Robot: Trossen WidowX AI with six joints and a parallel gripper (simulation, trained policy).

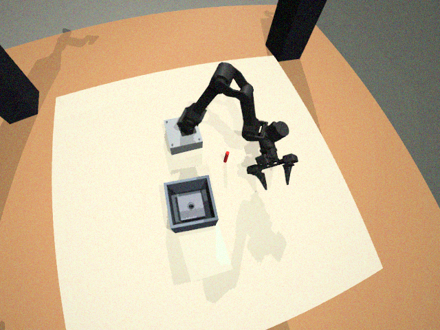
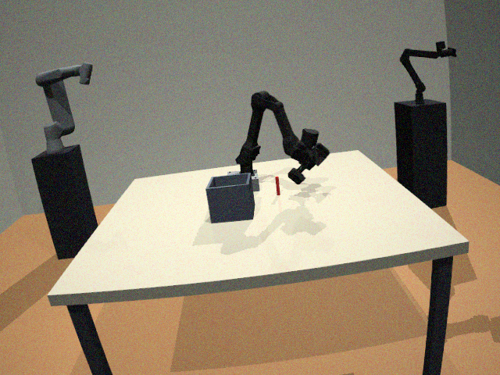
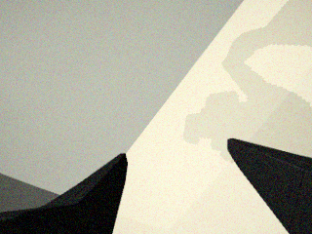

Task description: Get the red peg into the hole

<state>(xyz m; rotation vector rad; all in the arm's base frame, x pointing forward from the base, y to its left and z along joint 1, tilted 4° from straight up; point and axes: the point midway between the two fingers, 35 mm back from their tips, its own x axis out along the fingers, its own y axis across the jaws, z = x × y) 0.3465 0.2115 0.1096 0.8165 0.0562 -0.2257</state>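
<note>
My gripper tip is now 210 mm past the red peg, 100 mm to the left of it and 100 mm above it. From my gripper tip the other things lie so: plate: 300 mm to the right, 90 mm below, 60 mm behind.
</note>
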